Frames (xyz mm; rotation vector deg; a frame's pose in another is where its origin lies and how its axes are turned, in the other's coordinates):
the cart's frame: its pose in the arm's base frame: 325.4 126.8 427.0 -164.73 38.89 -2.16
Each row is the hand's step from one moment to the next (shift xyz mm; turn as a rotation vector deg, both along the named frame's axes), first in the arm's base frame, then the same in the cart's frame.
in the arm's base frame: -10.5 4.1 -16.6 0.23 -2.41 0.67
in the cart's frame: -10.9 4.1 16.3 1.27 1.89 -1.07
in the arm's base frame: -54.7 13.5 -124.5 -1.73 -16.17 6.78
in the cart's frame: -52.7 35.5 121.0 5.53 13.69 -9.61
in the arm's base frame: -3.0 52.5 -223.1 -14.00 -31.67 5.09
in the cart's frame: -22.0 -3.1 228.1 1.49 33.02 -11.50
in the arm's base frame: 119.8 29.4 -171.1 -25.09 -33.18 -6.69
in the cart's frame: 97.2 -46.6 181.3 -7.55 41.44 -0.94
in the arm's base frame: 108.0 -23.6 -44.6 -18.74 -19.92 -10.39
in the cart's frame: 108.0 -18.6 46.9 -7.71 27.69 5.45
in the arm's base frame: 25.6 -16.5 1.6 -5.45 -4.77 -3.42
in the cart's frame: 30.2 2.9 -2.7 -2.69 7.23 2.16
